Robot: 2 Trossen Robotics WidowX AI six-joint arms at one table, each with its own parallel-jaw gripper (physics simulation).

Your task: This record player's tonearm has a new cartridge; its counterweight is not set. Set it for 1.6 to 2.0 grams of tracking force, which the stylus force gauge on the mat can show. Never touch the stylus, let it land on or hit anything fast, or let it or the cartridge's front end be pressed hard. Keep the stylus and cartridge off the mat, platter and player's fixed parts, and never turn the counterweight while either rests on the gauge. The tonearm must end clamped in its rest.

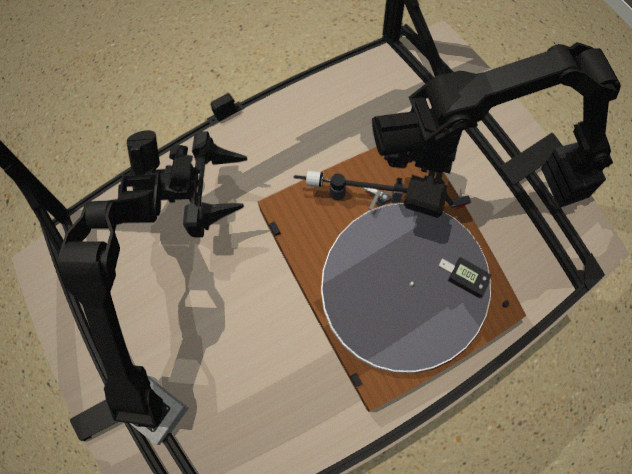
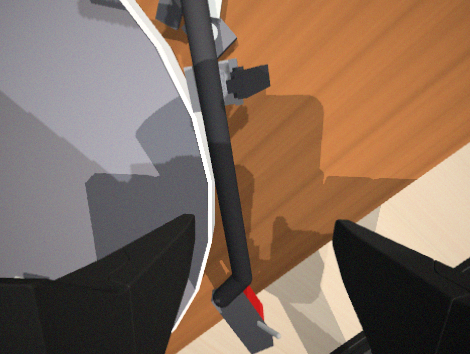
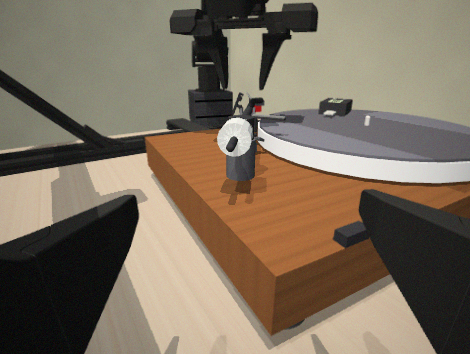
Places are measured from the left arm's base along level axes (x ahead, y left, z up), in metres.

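Pixels of known places: left gripper, between the fingertips: [image 1: 428, 182] [image 2: 264, 228] [image 3: 243, 89]; right gripper, between the fingertips: [image 1: 245, 181] [image 3: 249, 203]; left arm's base, origin of its link: [image 1: 581, 163] [image 3: 209, 90]; right arm's base, origin of its link: [image 1: 148, 409].
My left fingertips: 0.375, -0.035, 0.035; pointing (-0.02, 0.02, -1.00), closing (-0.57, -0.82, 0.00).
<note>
Ahead of a thing's pixels: the offset from my left fingertips to its top centre, as dx, dy, dz. "*": to the spot under its first point. Level surfaces: height alone.
The tonearm [image 1: 365, 185] [image 2: 220, 150] lies over its grey rest [image 2: 197, 90]; the rest's black clamp {+0.045, -0.021, +0.000} [image 2: 250, 81] stands beside the tube, not over it. The white counterweight {+0.182, -0.068, -0.006} [image 1: 313, 178] [image 3: 241, 131] is on the arm's rear. The headshell {-0.052, +0.042, -0.021} [image 2: 247, 320] with the red cartridge {-0.052, +0.042, -0.029} [image 2: 254, 302] is beyond the platter's edge; the stylus does not show. The force gauge {-0.011, +0.166, -0.022} [image 1: 467, 275] [image 3: 336, 107] lies on the mat, its display showing zeros. My left gripper [image 2: 264, 228] [image 3: 243, 89] is open and empty above the front tonearm. My right gripper [image 1: 244, 182] [image 3: 249, 203] is open and empty, beyond the counterweight end.
The platter's grey mat {dz -0.043} [image 1: 357, 316] [image 2: 50, 60] fills much of the wooden plinth {* +0.232, +0.012, -0.069} [image 1: 301, 239] [image 3: 300, 215]. The pivot post {* +0.150, -0.044, -0.012} [image 1: 337, 184] [image 3: 241, 167] stands beside the counterweight. Small black blocks {* +0.271, -0.018, -0.061} [image 1: 274, 228] [image 3: 350, 234] sit on the plinth's edge. A spindle {* +0.084, +0.154, -0.031} [image 1: 411, 284] [image 3: 367, 120] rises mid-platter.
</note>
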